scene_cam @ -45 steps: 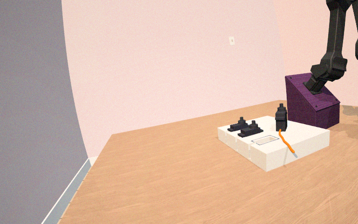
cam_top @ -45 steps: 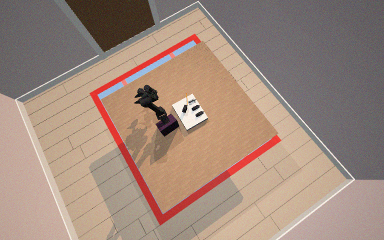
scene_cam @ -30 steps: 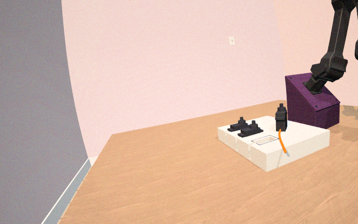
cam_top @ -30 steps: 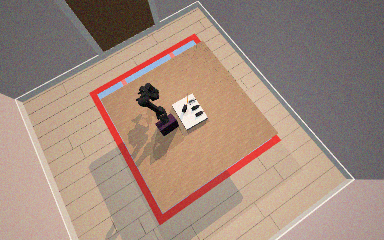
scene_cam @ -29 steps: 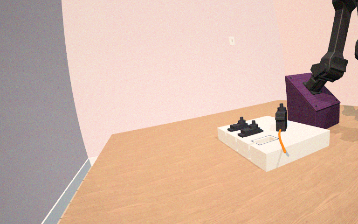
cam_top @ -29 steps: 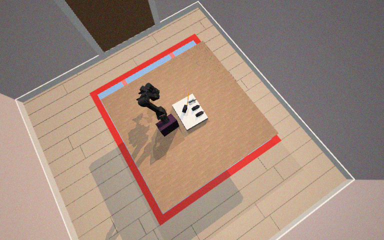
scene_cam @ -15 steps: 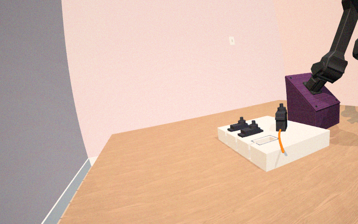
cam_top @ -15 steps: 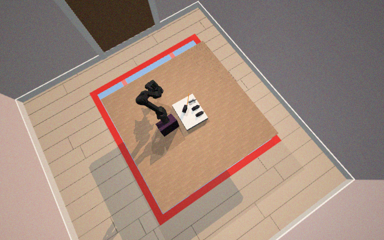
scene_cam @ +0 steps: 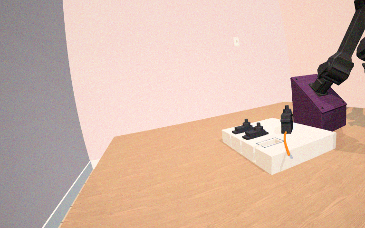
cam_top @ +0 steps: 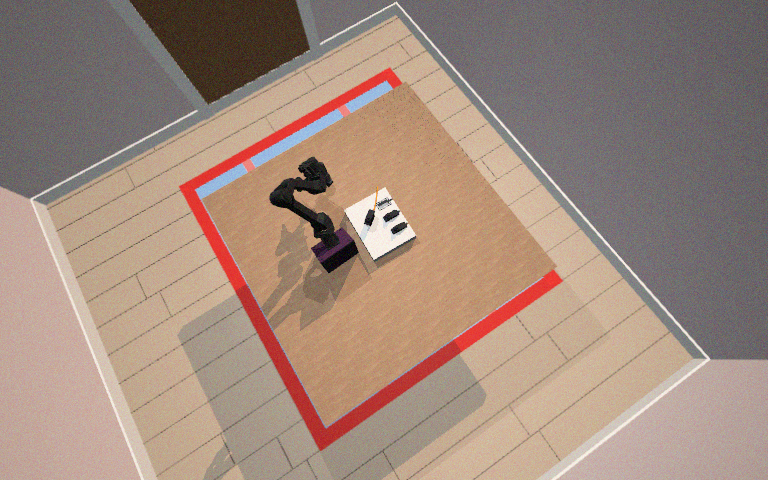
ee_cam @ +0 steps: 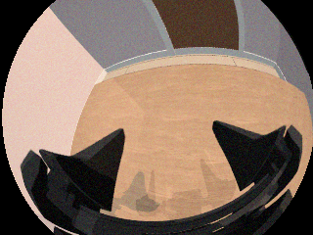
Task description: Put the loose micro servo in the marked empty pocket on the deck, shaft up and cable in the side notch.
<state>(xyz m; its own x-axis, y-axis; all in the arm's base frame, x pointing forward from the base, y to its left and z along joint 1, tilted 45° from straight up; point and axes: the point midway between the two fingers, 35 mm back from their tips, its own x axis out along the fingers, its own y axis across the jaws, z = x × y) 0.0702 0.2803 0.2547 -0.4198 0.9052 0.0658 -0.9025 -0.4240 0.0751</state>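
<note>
Now: the white deck 16 cm ahead of my gripper tip, 40 cm to the right of it and 9 cm below it.
</note>
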